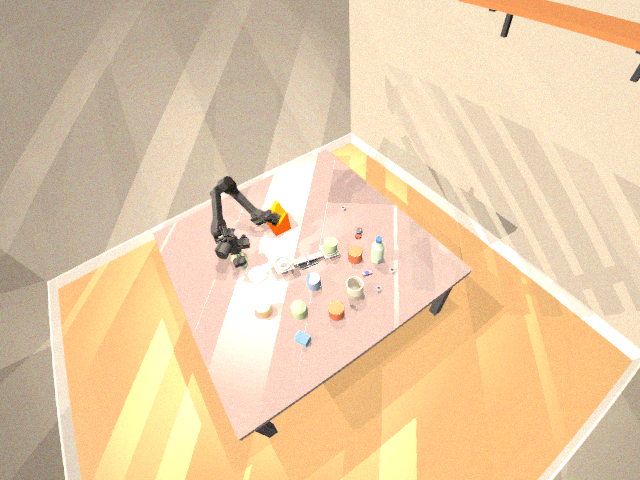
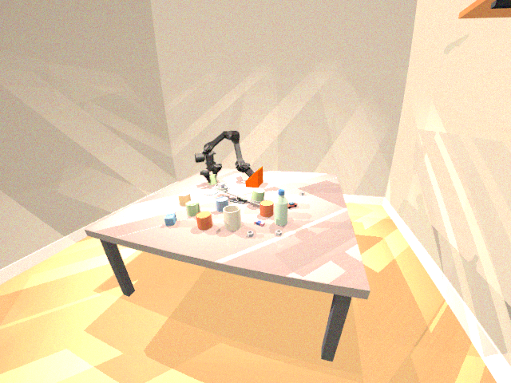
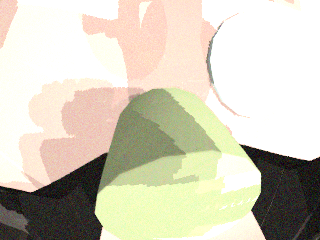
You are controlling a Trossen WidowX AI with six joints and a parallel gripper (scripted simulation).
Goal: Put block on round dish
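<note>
My gripper tip is 10 cm short of the round dish, 3 cm to the right of it and 5 cm above it. Round my gripper tip: yellow cup 29 cm ahead, 5 cm to the right, 1 cm below; blue cup 36 cm ahead, 22 cm to the left, 1 cm below; light blue block 54 cm ahead, 2 cm to the right, 3 cm below.
</note>
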